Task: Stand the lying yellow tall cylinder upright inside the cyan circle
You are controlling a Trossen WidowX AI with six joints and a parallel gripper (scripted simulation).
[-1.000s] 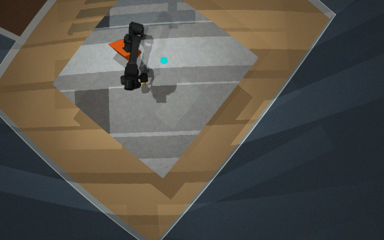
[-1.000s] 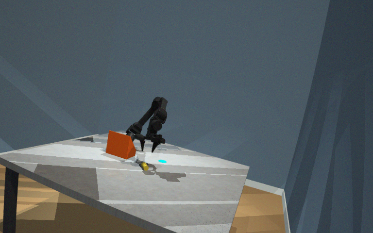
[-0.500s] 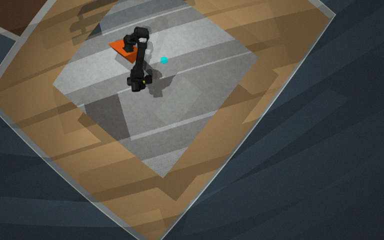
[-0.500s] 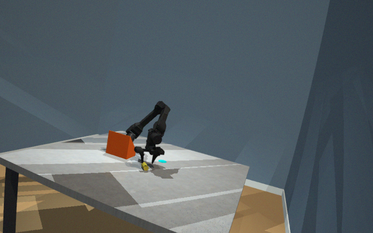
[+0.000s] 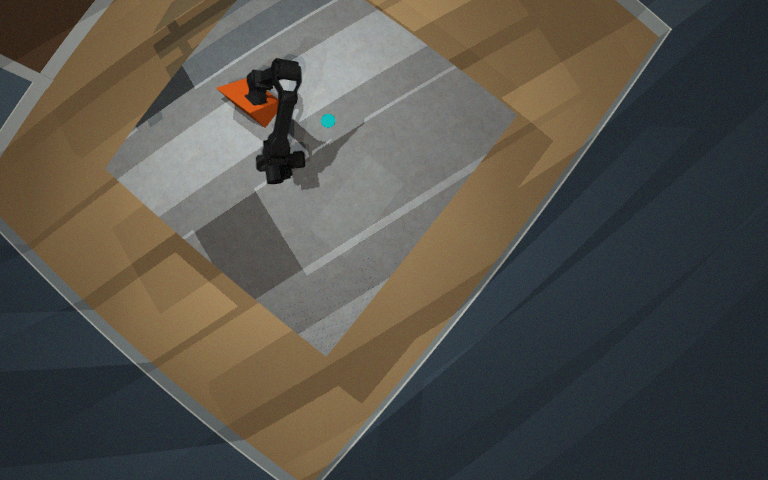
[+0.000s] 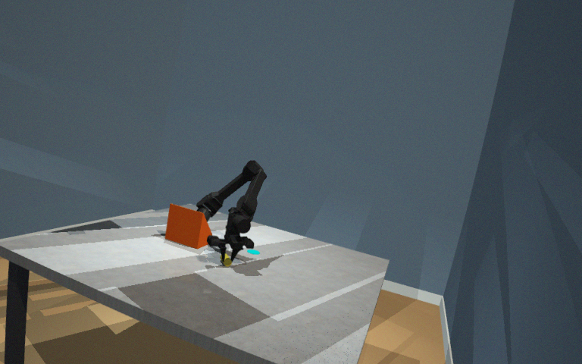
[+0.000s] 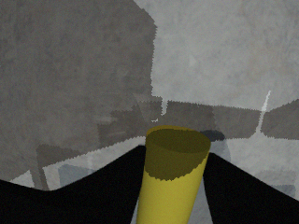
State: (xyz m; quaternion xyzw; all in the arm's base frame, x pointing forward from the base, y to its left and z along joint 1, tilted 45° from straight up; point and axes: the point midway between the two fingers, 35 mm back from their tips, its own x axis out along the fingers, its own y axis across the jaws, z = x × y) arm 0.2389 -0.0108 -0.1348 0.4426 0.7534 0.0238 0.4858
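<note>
The cyan circle lies 2 cm behind my gripper tip, 25 cm to the left of it and 2 cm below it. Round my gripper tip: yellow tall cylinder (2 cm behind, 1 cm to the left).
</note>
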